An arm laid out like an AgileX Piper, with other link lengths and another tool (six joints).
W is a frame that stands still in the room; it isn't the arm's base.
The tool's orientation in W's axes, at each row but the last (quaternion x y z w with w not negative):
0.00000, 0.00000, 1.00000, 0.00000
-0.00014, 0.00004, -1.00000, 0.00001
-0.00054, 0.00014, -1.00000, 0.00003
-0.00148, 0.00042, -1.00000, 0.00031
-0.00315, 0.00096, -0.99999, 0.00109
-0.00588, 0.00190, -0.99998, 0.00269
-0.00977, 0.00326, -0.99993, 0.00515
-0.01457, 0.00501, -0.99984, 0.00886
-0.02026, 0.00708, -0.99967, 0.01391
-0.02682, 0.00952, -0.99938, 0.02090
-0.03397, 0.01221, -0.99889, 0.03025
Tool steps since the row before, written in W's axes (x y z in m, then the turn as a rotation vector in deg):
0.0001, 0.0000, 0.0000, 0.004, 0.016, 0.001
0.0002, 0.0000, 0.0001, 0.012, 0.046, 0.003
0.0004, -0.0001, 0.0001, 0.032, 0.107, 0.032
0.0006, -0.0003, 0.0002, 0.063, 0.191, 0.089
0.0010, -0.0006, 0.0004, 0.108, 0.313, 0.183
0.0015, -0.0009, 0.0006, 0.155, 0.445, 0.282
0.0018, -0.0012, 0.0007, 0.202, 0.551, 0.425
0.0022, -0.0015, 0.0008, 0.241, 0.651, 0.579
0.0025, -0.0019, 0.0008, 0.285, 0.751, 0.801
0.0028, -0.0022, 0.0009, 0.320, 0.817, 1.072
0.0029, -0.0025, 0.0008, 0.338, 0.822, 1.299
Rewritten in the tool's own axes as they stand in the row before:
-0.0001, 0.0000, 0.0000, -0.004, -0.016, 0.001
-0.0002, 0.0000, 0.0001, -0.012, -0.046, 0.003
-0.0004, 0.0001, 0.0001, -0.032, -0.107, 0.032
-0.0006, 0.0003, 0.0002, -0.063, -0.191, 0.089
-0.0010, 0.0006, 0.0004, -0.108, -0.313, 0.183
-0.0015, 0.0009, 0.0006, -0.154, -0.445, 0.282
-0.0018, 0.0012, 0.0007, -0.199, -0.552, 0.425
-0.0021, 0.0015, 0.0009, -0.236, -0.653, 0.579
-0.0024, 0.0020, 0.0009, -0.273, -0.755, 0.802
-0.0027, 0.0023, 0.0011, -0.297, -0.825, 1.073
-0.0027, 0.0026, 0.0011, -0.300, -0.834, 1.300

